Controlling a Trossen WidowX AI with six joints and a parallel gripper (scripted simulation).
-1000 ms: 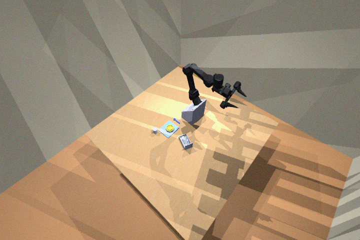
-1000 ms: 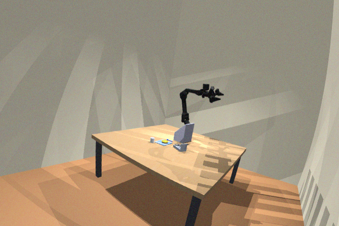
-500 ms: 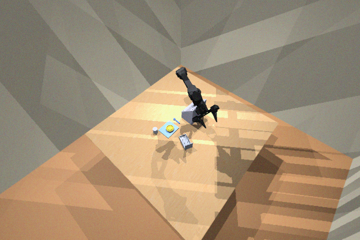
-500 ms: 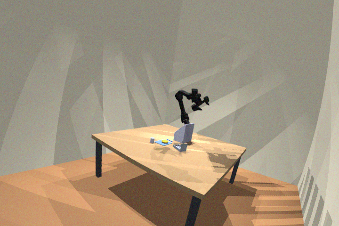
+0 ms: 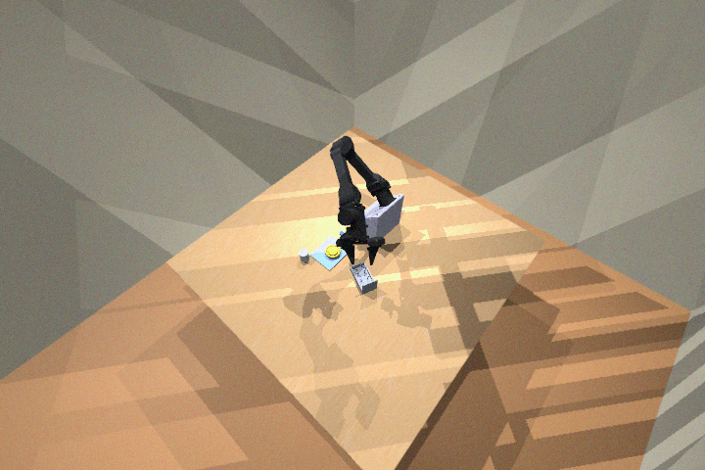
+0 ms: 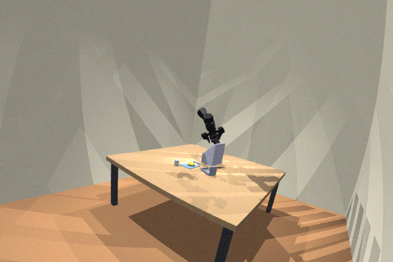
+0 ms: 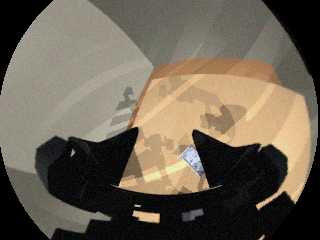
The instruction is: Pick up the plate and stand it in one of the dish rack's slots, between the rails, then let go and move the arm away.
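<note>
The plate lies 70 mm behind my gripper tip, 260 mm to the right of it and 280 mm below it. From my gripper tip the other things lie so: small white cup: 40 mm ahead, 340 mm to the right, 280 mm below; thin blue utensil: 180 mm behind, 300 mm to the right, 300 mm below; dish rack: 80 mm behind, 60 mm to the right, 280 mm below.
</note>
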